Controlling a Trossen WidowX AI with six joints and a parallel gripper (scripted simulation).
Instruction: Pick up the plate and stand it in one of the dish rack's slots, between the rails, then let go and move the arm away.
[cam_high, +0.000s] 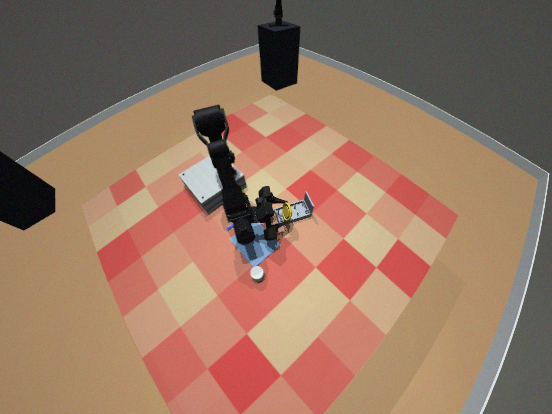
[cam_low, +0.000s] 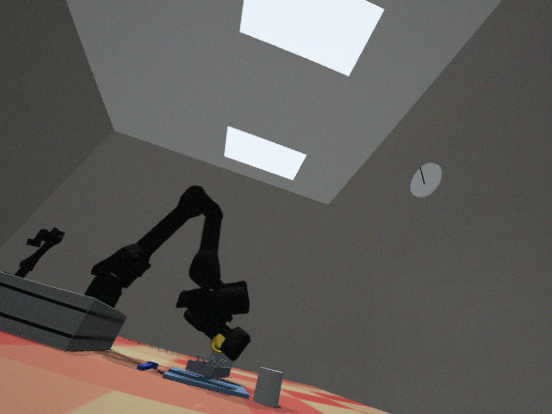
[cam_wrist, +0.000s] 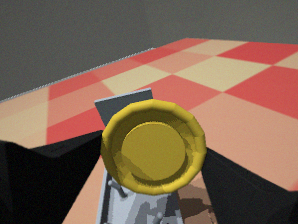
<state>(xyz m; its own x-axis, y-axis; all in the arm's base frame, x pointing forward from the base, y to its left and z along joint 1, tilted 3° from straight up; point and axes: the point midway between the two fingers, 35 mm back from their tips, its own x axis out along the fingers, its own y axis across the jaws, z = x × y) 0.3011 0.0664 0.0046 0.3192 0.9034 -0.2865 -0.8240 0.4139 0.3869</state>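
My gripper tip is now 60 mm above the grey dish rack, 40 mm to the right of it and 20 mm past it. The rest, counted from my gripper tip: yellow plate (10 mm to the right); then blue spoon (170 mm to the right, 110 mm behind, 80 mm below); then light blue mat (160 mm to the right, 80 mm below).
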